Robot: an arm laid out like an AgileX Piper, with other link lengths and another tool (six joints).
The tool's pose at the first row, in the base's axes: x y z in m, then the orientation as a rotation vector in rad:
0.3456, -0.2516, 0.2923, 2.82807, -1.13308, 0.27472
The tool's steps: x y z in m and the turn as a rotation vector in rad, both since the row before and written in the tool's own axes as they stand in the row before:
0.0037, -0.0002, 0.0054, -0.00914, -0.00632, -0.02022
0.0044, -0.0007, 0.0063, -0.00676, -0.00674, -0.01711
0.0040, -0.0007, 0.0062, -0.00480, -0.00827, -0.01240
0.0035, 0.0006, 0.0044, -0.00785, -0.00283, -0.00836
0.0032, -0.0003, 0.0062, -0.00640, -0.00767, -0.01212
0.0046, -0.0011, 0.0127, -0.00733, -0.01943, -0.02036
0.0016, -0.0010, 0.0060, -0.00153, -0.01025, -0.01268
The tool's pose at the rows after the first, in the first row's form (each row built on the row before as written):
0.3491, -0.2547, 0.2877, 2.83276, -1.10339, 0.25868
0.3535, -0.2580, 0.2823, 2.83789, -1.07870, 0.24382
0.3576, -0.2610, 0.2769, 2.84296, -1.06144, 0.22841
0.3603, -0.2643, 0.2732, 2.84106, -1.04843, 0.21913
0.3635, -0.2670, 0.2676, 2.84403, -1.03118, 0.20364
0.3688, -0.2709, 0.2558, 2.85419, -1.00399, 0.17043
0.3711, -0.2720, 0.2500, 2.86228, -0.98723, 0.15402

